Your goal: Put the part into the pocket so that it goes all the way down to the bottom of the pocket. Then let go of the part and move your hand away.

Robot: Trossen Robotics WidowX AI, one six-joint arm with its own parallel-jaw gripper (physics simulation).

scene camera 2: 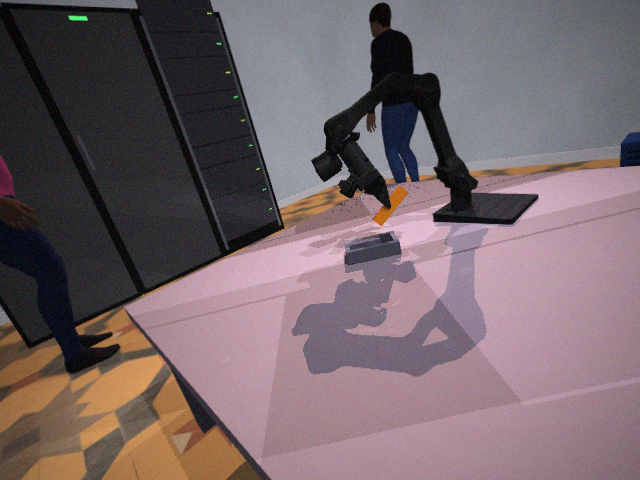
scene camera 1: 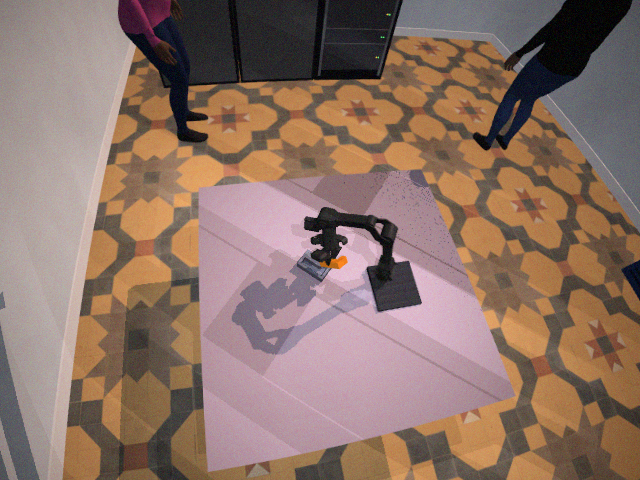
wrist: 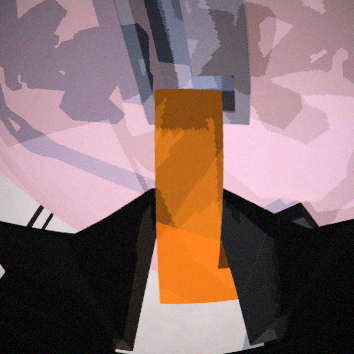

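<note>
The part is an orange bar, tilted in the air. My gripper is shut on the orange bar, with one black finger on each side of it. The pocket is the recess in a grey block that lies on the table. In the second scene view the bar's lower end is above the block, apart from it. In the wrist view the bar's far end overlaps the block's near end and hides part of it. The pocket's bottom is partly shadowed.
The arm's dark base plate stands on the pink table, to the right of the block in both scene views. Arm shadows fall across the table. Two people and dark server cabinets stand beyond the table.
</note>
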